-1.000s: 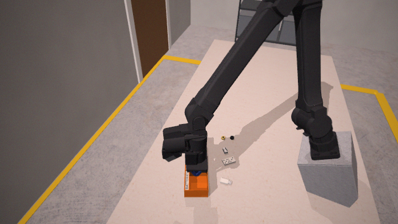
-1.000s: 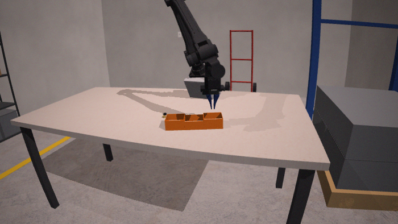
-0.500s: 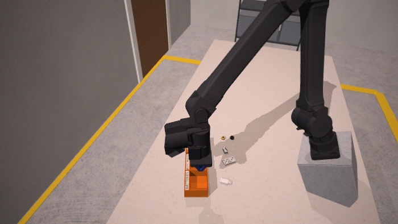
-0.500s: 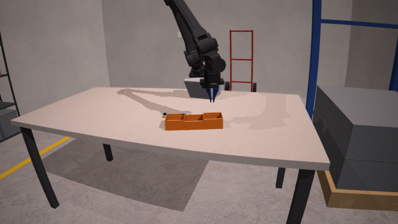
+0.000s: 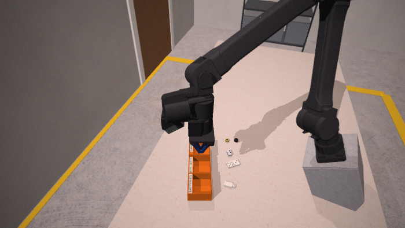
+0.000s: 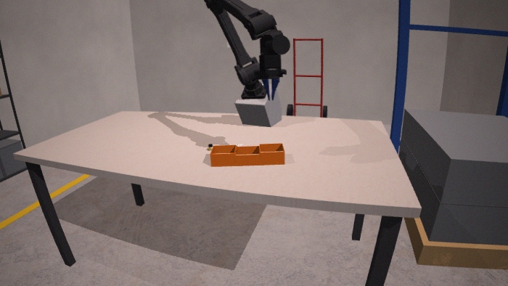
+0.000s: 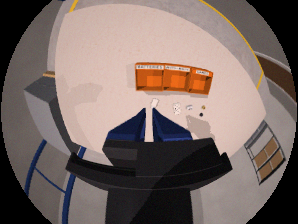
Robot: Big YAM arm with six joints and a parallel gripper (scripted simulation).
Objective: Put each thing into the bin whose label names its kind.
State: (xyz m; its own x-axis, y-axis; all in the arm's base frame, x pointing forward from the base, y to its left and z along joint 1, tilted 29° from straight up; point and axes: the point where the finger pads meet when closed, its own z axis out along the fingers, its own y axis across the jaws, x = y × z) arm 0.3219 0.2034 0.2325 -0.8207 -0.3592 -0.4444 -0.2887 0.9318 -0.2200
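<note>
Now: the white domino 9 cm behind my hand, 15 cm to the right of it and 22 cm below it. The rest, counted from my hand: white USB stick 10 cm behind, 5 cm to the right, 22 cm below; grey thing 6 cm behind, 20 cm to the right, 21 cm below; orange three-compartment bin 3 cm ahead, 8 cm to the right, 20 cm below.
</note>
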